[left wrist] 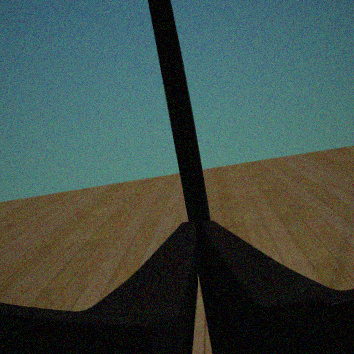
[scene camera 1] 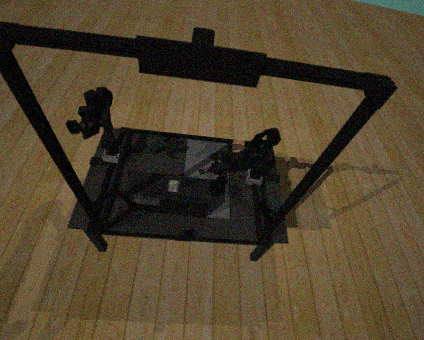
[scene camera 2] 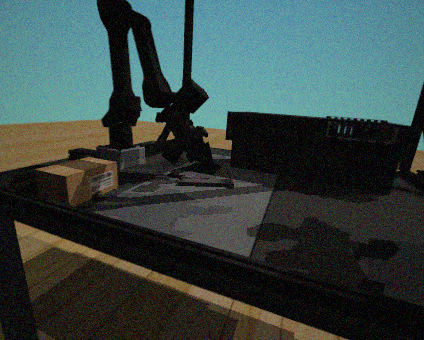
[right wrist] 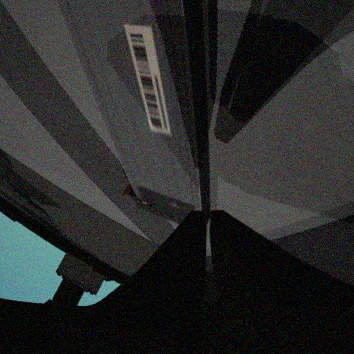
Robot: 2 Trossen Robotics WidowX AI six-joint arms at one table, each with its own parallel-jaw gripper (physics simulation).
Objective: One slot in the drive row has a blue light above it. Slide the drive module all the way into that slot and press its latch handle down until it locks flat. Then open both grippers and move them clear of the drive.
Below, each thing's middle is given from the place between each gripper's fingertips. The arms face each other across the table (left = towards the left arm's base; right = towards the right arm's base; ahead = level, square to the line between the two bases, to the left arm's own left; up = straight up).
Right now my left hand is 750 mm to the left of the cardboard box (scene camera 2: 72, 183), 490 mm short of it and 470 mm above it.
Now: the cardboard box 23 cm ahead of my right hand, 20 cm to the right of it and 1 cm above it.
